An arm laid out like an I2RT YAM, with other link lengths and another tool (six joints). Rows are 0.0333 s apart.
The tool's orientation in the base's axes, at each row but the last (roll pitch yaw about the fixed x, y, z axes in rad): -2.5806 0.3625 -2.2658; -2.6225 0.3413 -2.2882; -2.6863 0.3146 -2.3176; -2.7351 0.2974 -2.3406; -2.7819 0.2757 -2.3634; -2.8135 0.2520 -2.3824; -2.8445 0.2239 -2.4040; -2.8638 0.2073 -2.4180; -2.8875 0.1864 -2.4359
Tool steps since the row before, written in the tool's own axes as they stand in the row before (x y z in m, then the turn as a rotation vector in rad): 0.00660 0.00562 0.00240 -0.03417 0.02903 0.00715; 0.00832 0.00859 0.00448 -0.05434 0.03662 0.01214; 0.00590 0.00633 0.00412 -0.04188 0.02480 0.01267; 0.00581 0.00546 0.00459 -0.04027 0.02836 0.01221; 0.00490 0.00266 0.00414 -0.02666 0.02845 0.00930; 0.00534 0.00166 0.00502 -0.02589 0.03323 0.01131; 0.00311 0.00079 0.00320 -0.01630 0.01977 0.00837; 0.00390 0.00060 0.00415 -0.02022 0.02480 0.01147; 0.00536 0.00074 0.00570 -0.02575 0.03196 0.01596
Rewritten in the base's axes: -0.00549 -0.00114 -0.00704 0.00938 0.04370 -0.00798; -0.00731 -0.00041 -0.01047 0.02056 0.06277 -0.00886; -0.00529 -0.00001 -0.00799 0.01948 0.04563 -0.00823; -0.00486 -0.00042 -0.00780 0.01613 0.04714 -0.00964; -0.00315 -0.00166 -0.00596 0.00550 0.03822 -0.01075; -0.00276 -0.00269 -0.00645 0.00292 0.04111 -0.01428; -0.00158 -0.00168 -0.00390 0.00296 0.02492 -0.00983; -0.00185 -0.00238 -0.00487 0.00387 0.03105 -0.01329; -0.00274 -0.00328 -0.00660 0.00511 0.03973 -0.01830
